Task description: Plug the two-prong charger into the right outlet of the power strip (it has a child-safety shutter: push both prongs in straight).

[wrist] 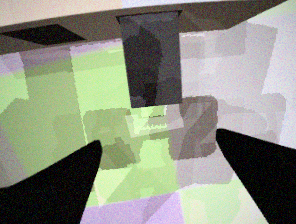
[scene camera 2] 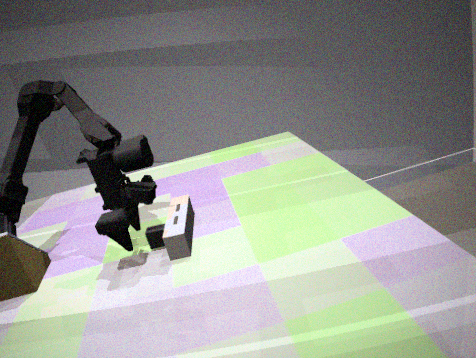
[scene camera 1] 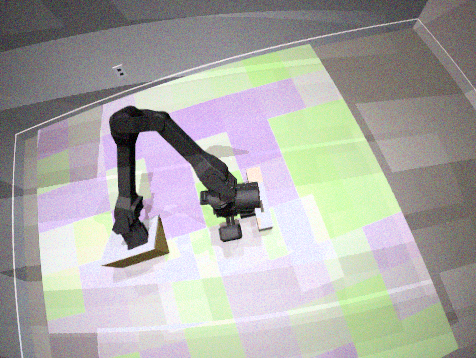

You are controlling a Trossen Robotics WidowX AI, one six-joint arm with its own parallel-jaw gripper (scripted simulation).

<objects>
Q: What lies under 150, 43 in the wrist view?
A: A charger.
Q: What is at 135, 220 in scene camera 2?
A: The gripper.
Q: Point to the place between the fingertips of the gripper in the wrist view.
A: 158, 139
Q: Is the gripper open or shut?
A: Open.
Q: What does the gripper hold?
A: Nothing.
</objects>
